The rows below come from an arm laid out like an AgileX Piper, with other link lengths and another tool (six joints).
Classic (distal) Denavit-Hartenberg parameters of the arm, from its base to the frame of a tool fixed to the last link. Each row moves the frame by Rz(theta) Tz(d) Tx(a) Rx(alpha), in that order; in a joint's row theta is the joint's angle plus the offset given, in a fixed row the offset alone. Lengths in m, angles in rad.
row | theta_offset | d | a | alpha
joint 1 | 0 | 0.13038 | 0 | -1.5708
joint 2 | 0.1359 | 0 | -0.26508 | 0
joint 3 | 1.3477 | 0 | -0.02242 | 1.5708
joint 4 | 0 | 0.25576 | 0 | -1.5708
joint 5 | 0 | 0 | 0 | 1.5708
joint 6 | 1.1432 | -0.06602 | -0.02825 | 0.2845
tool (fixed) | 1.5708 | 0.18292 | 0 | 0
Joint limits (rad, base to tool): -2.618..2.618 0..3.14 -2.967..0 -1.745..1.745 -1.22..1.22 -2.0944..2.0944
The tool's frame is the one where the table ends.
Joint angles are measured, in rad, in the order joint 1, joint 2, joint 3, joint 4, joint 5, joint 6. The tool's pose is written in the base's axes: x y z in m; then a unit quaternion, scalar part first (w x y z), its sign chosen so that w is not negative. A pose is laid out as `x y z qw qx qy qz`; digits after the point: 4 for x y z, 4 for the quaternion.
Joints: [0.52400, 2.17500, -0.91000, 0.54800, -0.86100, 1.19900]
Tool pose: 0.3389 0.1833 0.0111 0.3385 -0.8029 0.3126 -0.3783
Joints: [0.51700, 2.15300, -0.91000, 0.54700, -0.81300, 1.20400]
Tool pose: 0.3379 0.1833 0.0159 0.3403 -0.8059 0.3193 -0.3643
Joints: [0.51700, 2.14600, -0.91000, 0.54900, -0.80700, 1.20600]
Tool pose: 0.3381 0.1838 0.0182 0.3424 -0.8047 0.3210 -0.3634
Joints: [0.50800, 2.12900, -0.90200, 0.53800, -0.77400, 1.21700]
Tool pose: 0.3359 0.1820 0.0208 0.3435 -0.8078 0.3253 -0.3518
